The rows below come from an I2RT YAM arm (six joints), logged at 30 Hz.
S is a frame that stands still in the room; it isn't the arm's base.
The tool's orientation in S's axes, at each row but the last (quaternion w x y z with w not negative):
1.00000, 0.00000, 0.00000, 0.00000
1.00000, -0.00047, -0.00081, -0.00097
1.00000, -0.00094, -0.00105, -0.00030
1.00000, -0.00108, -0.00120, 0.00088
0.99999, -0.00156, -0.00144, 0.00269
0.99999, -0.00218, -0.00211, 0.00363
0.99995, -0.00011, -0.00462, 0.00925
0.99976, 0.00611, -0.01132, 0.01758
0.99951, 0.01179, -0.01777, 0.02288
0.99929, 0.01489, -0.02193, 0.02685
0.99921, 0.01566, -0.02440, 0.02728
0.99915, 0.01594, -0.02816, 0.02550
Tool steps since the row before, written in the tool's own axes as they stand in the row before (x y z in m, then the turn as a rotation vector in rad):
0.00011, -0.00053, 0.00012, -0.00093, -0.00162, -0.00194
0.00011, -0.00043, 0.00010, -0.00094, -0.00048, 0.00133
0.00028, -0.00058, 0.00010, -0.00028, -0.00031, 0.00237
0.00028, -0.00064, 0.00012, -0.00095, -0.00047, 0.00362
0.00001, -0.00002, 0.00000, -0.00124, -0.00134, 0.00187
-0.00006, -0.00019, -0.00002, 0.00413, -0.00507, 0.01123
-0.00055, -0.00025, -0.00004, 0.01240, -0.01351, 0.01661
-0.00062, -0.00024, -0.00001, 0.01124, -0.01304, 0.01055
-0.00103, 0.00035, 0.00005, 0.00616, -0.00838, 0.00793
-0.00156, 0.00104, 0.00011, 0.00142, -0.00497, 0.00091
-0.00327, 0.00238, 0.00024, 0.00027, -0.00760, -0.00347
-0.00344, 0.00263, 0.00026, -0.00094, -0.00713, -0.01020
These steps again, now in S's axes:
0.00011, -0.00053, 0.00012, -0.00093, -0.00162, -0.00194
0.00011, -0.00043, 0.00010, -0.00094, -0.00048, 0.00133
0.00028, -0.00058, 0.00010, -0.00029, -0.00031, 0.00237
0.00028, -0.00064, 0.00012, -0.00096, -0.00046, 0.00362
0.00001, -0.00002, 0.00000, -0.00124, -0.00134, 0.00187
-0.00006, -0.00019, -0.00002, 0.00412, -0.00499, 0.01127
-0.00054, -0.00026, -0.00005, 0.01249, -0.01328, 0.01673
-0.00061, -0.00026, -0.00003, 0.01145, -0.01277, 0.01065
-0.00105, 0.00030, 0.00002, 0.00626, -0.00828, 0.00795
-0.00162, 0.00095, 0.00007, 0.00165, -0.00491, 0.00083
-0.00340, 0.00219, 0.00015, 0.00086, -0.00746, -0.00368
-0.00358, 0.00244, 0.00014, 0.00000, -0.00682, -0.01045

